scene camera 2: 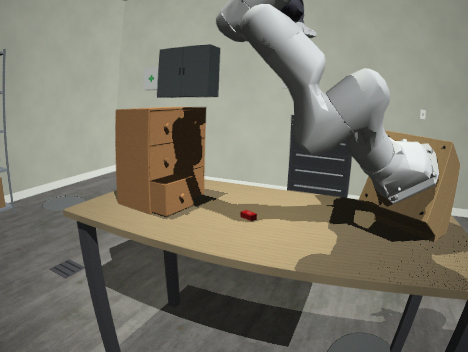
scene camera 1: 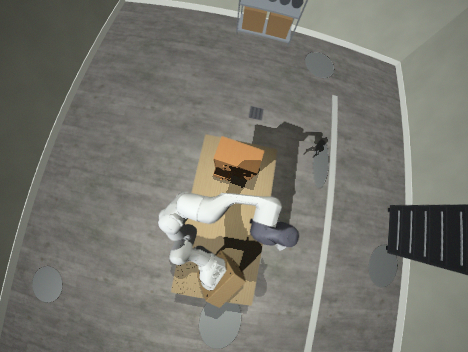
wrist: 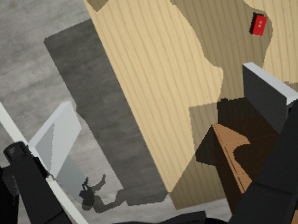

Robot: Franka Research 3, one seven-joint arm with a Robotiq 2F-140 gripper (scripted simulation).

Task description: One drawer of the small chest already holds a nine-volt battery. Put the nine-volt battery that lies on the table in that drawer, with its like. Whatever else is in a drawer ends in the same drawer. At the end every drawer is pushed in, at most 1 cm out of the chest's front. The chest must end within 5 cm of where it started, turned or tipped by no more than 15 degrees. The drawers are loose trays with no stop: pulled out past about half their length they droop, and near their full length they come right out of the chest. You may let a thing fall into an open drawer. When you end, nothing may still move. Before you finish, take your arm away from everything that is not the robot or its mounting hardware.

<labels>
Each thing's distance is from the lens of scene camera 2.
drawer (scene camera 2: 165, 193): 98 cm
drawer (scene camera 2: 159, 156): 102 cm
</labels>
